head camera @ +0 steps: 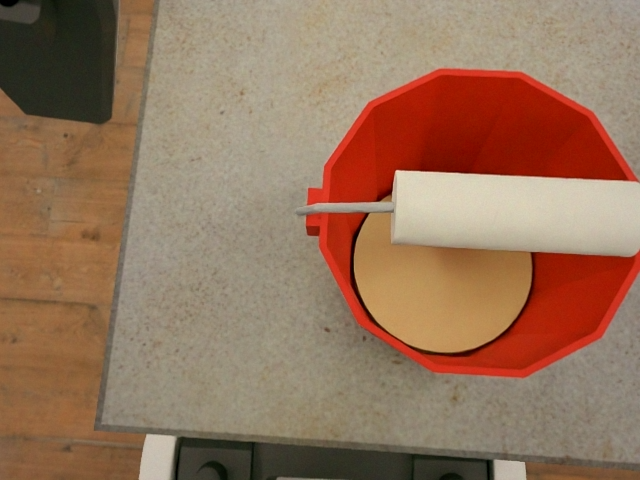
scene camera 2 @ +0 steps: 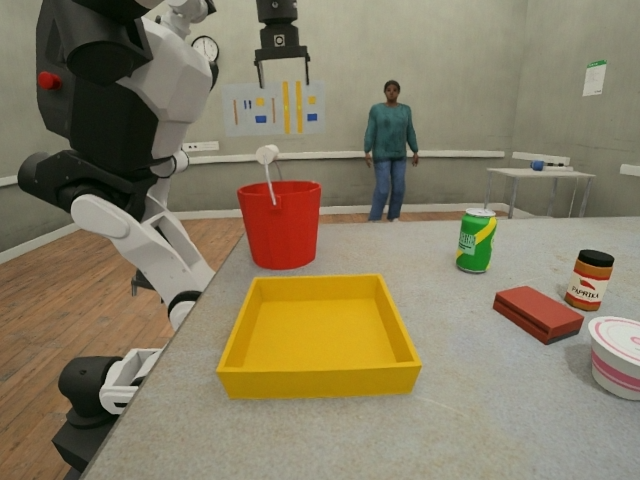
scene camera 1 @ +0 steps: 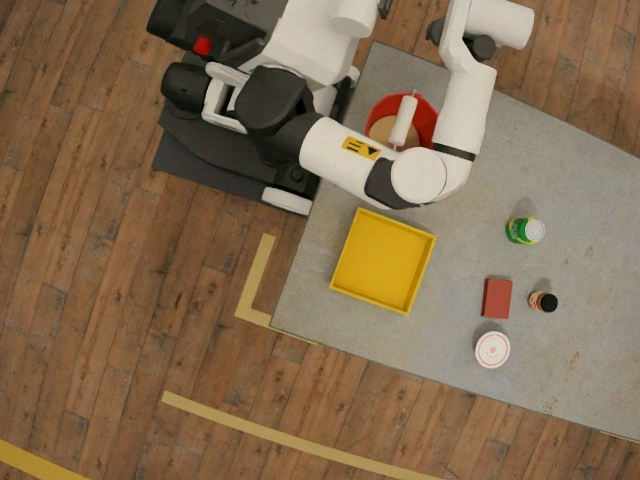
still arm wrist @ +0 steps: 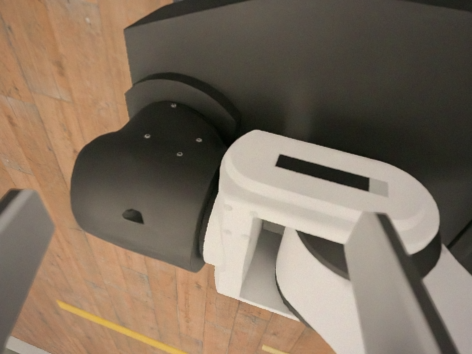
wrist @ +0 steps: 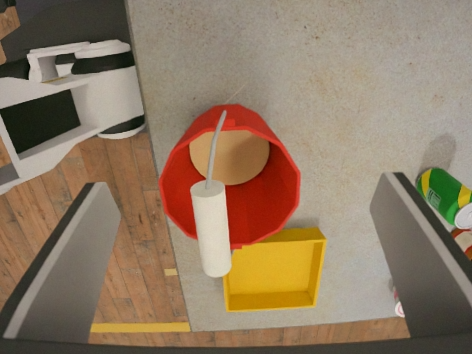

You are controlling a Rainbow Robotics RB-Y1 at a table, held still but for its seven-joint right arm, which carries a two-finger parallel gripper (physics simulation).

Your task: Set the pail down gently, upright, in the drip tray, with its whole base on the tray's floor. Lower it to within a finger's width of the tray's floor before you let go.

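Observation:
The red pail [head camera: 480,118] [scene camera 1: 426,118] [scene camera 2: 281,227] [wrist: 255,210] stands upright on the table, with a tan disc-like surface inside. Its bail is raised, and the white grip [head camera: 516,214] [scene camera 1: 403,119] [scene camera 2: 267,153] [wrist: 212,230] is above the rim. The yellow drip tray [scene camera 1: 382,260] [scene camera 2: 320,330] [wrist: 272,272] is empty, beside the pail; it does not show in the head view. My gripper [scene camera 2: 284,85] [wrist: 246,180] is open and empty, pointing down well above the pail. In the wrist view the white grip lies between the fingers' lines, nearer the left finger, but far below them.
A green can [scene camera 1: 524,230] [scene camera 2: 475,240] [wrist: 445,197], a red box [scene camera 1: 497,298] [scene camera 2: 537,312], a paprika jar [scene camera 1: 542,301] [scene camera 2: 589,280] and a white-and-pink tub [scene camera 1: 492,349] [scene camera 2: 620,356] stand beyond the tray. The arm's elbow overhangs the table between pail and tray.

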